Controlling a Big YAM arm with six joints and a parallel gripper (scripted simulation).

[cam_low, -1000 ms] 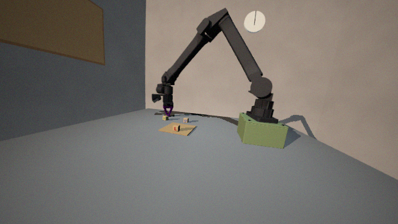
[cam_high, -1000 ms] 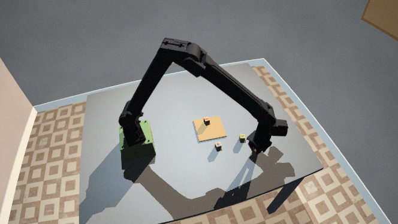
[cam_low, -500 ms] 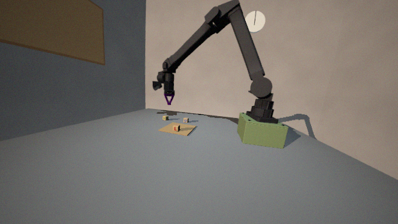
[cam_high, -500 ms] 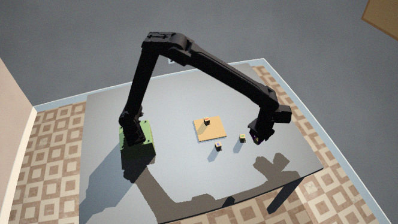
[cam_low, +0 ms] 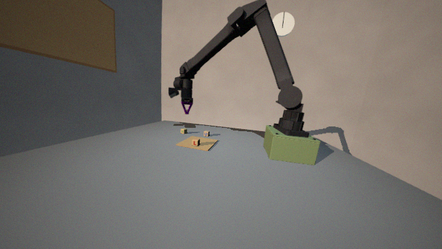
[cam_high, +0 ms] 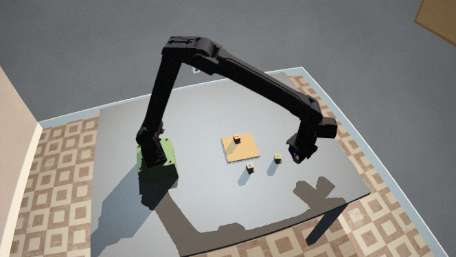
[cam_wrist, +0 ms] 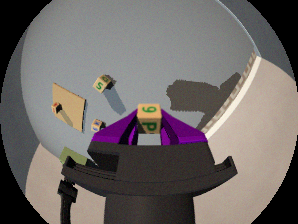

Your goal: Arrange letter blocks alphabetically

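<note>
The tan mat is 120 mm behind my hand, 240 mm to the left of it and 100 mm below it. The rest, counted from my hand: block (right at my hand).
</note>
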